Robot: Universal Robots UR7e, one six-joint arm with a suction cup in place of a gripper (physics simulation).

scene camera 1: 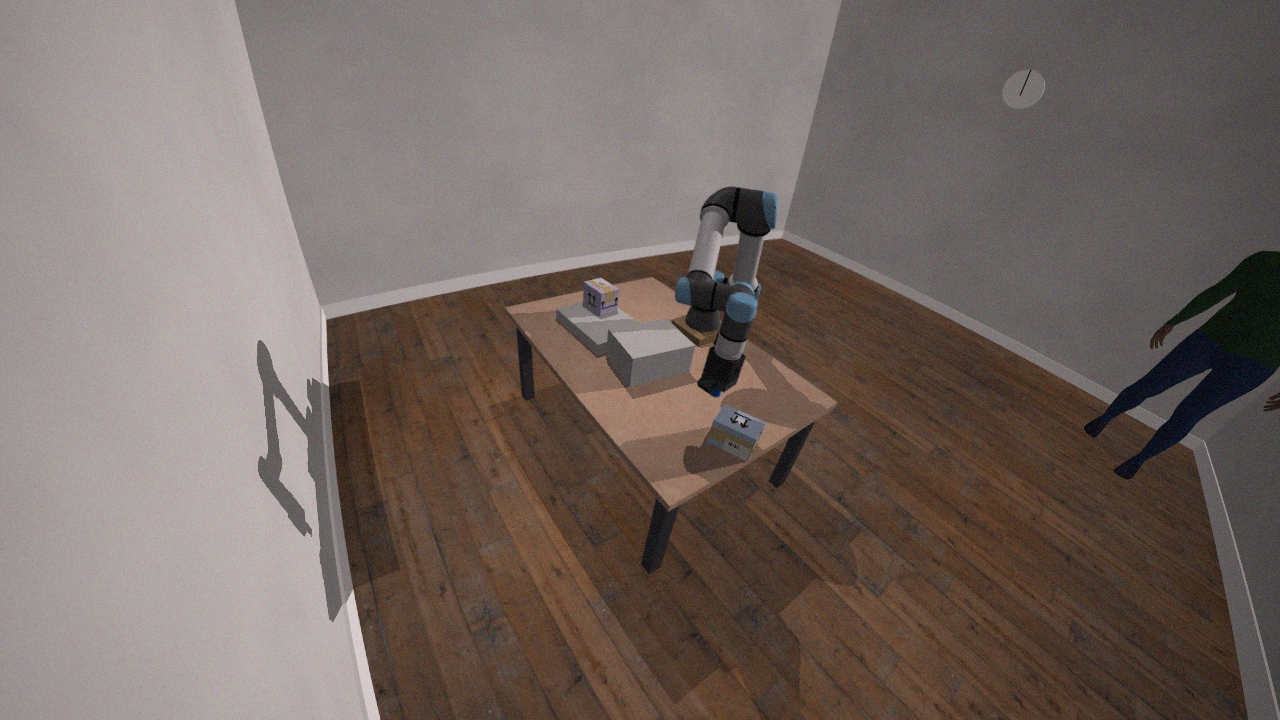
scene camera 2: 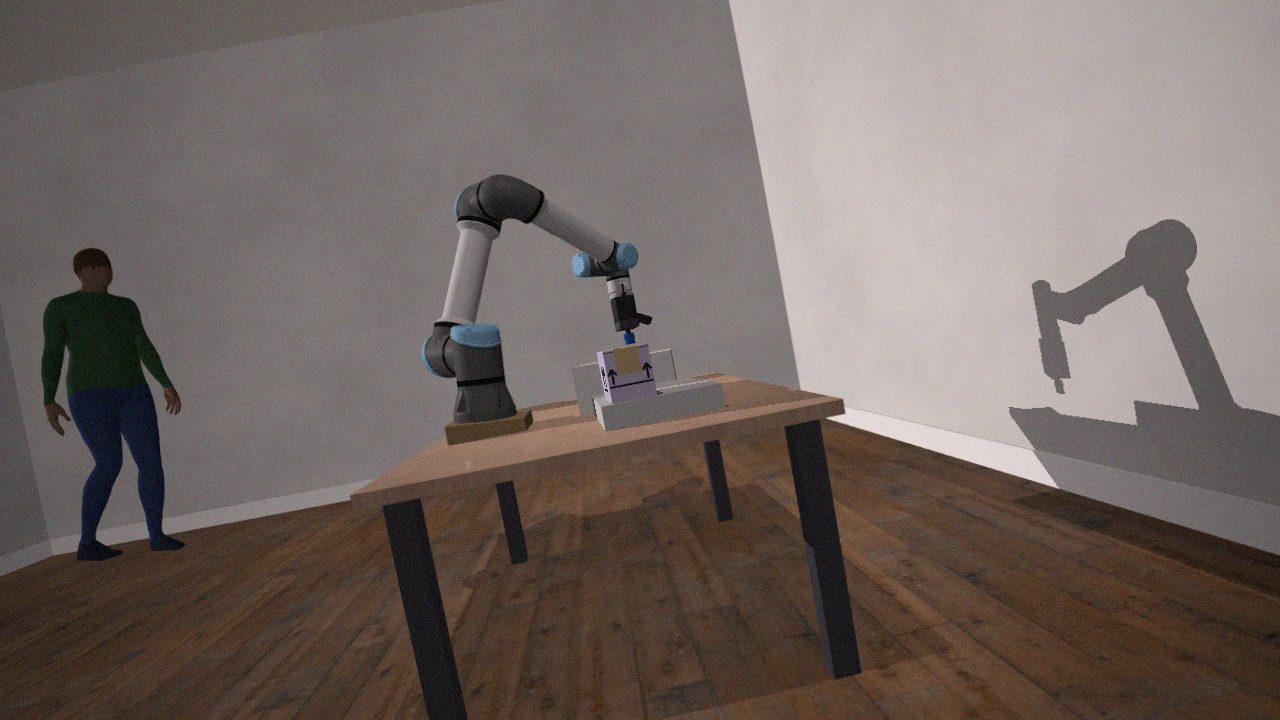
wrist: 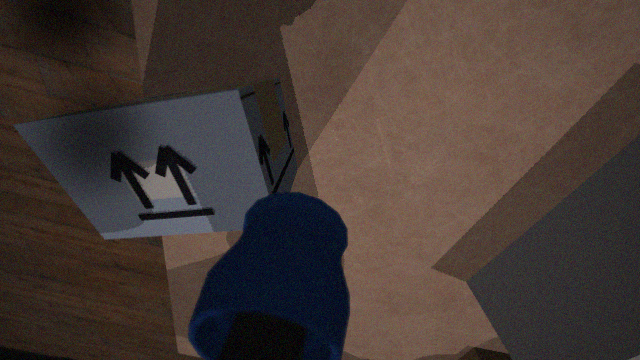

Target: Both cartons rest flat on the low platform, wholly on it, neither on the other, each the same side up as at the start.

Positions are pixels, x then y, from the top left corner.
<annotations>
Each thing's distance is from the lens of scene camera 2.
low grey platform (scene camera 2: 685,396): 1.26 m
taller grey block (scene camera 2: 587,379): 1.62 m
The marked spots on the low grey platform and the taller grey block are 0.42 m apart.
</annotations>
